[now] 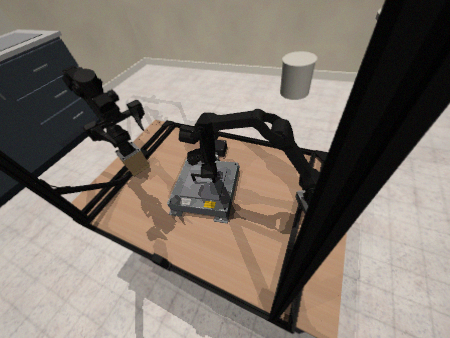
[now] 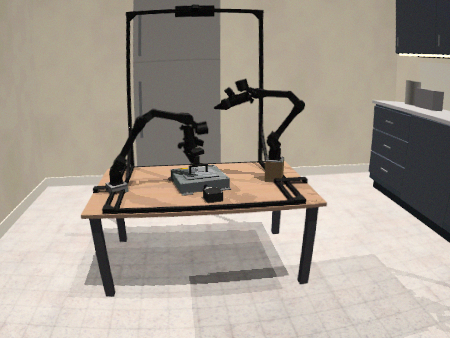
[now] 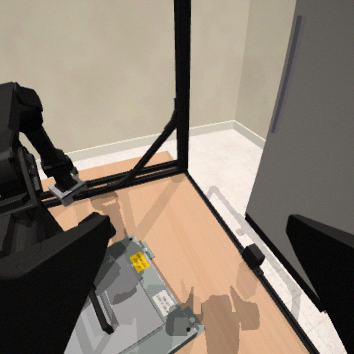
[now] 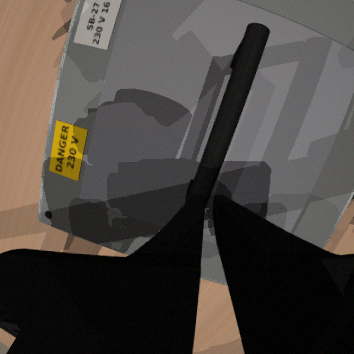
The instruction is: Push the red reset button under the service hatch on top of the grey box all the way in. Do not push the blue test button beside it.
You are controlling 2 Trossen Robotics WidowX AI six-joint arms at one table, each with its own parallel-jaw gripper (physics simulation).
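Note:
The grey box [image 1: 198,204] [image 2: 197,185] [image 3: 138,281] [image 4: 140,70] lies in the middle of the table. Its hatch lies flat on top, with a black bar handle [image 1: 196,174] [image 2: 198,165] [image 3: 100,312] [image 4: 239,81] standing up from it. My right gripper [image 2: 194,158] [image 4: 206,203] points down at the handle; its fingers are nearly together, and the bar runs past the tip of one finger, not between them. My left gripper [image 2: 221,105] [image 3: 199,223] is open and empty, high above the table's far side.
A small black block [image 1: 221,147] [image 2: 212,194] sits on the table beside the box. A yellow danger label [image 1: 209,204] [image 4: 68,150] marks the box. Black frame rails and posts [image 2: 260,84] ring the table. A grey bin [image 1: 298,75] stands on the floor.

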